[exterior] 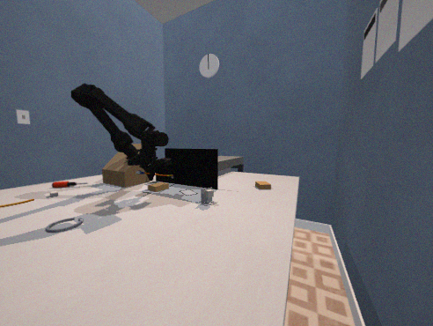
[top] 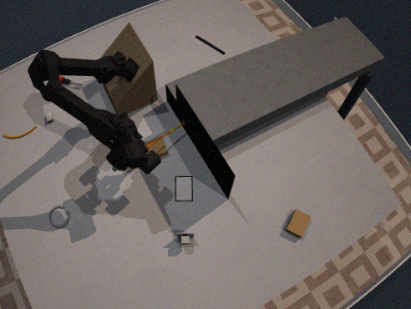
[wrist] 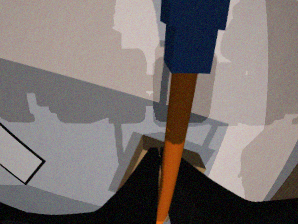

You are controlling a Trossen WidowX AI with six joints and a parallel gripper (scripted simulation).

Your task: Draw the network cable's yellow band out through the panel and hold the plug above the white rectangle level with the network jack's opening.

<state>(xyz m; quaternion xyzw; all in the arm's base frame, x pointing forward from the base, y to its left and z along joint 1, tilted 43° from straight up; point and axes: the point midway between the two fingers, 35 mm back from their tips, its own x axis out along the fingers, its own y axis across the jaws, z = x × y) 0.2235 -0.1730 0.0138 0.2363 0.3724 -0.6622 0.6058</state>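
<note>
Right now my hand is 15 cm short of the white rectangle, 9 cm above it and 7 cm to the right of it. The rest, counted from my hand: blue plug: 7 cm to the right, 2 cm above, 1 cm ahead; tan block: 8 cm below, 7 cm to the left, 1 cm behind; network jack: 30 cm ahead, 5 cm below, 4 cm to the right.
</note>
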